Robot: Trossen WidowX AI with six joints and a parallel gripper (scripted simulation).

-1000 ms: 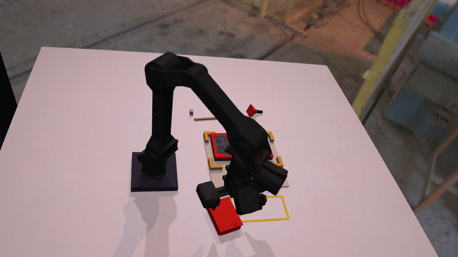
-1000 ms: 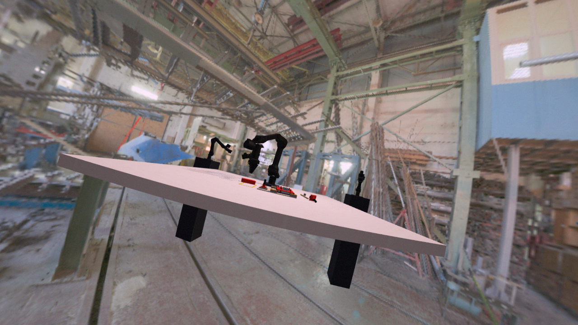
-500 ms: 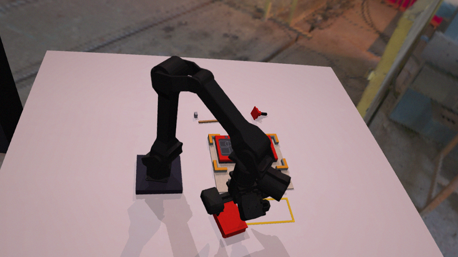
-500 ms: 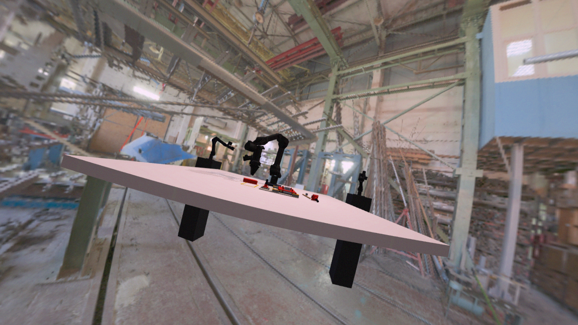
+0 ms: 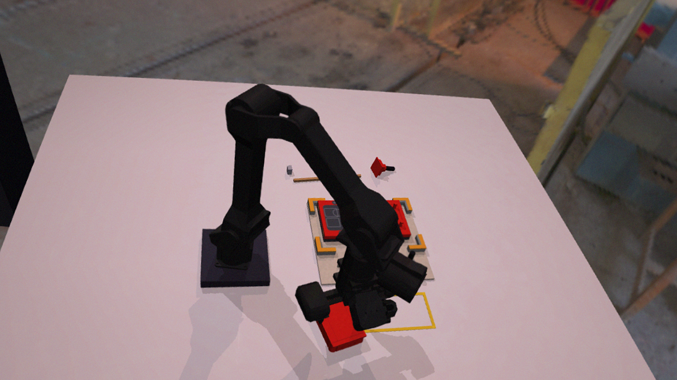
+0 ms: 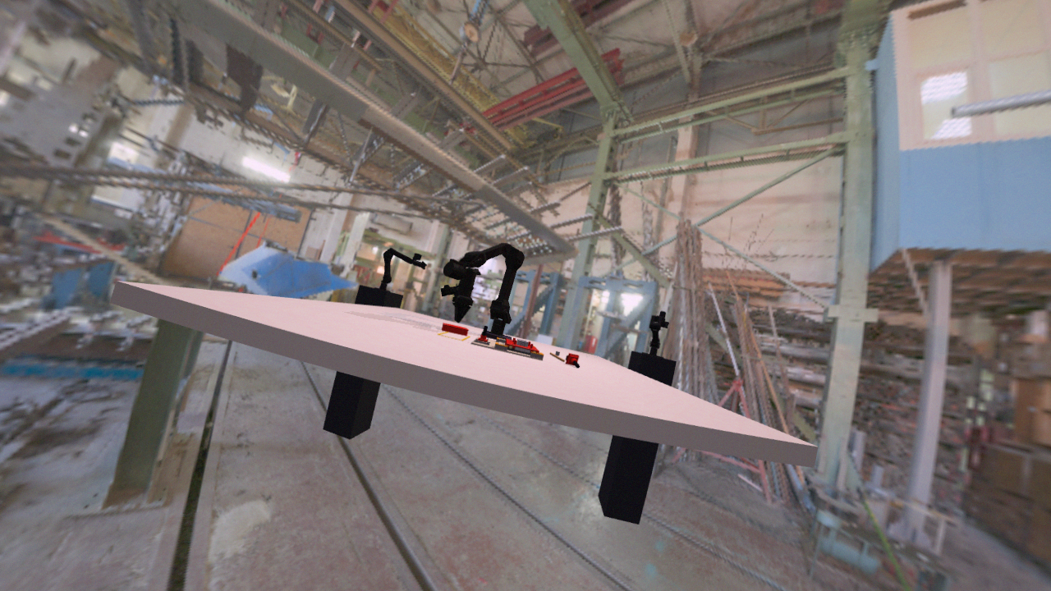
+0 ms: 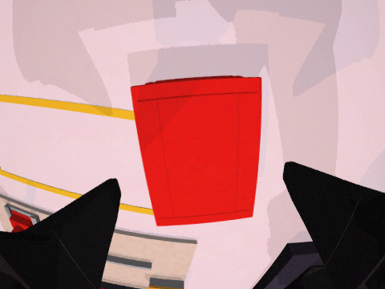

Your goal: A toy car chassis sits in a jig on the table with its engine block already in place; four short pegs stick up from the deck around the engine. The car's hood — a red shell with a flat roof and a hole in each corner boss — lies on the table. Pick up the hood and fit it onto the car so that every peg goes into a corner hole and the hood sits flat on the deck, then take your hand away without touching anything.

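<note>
Now: the red hood 30 mm below my gripper tip. The rest, counted from my gripper tip: tiny grey cube: 410 mm to the left, 120 mm behind, 30 mm below; thin orange rod: 410 mm to the left, 40 mm below, 20 mm behind.
</note>
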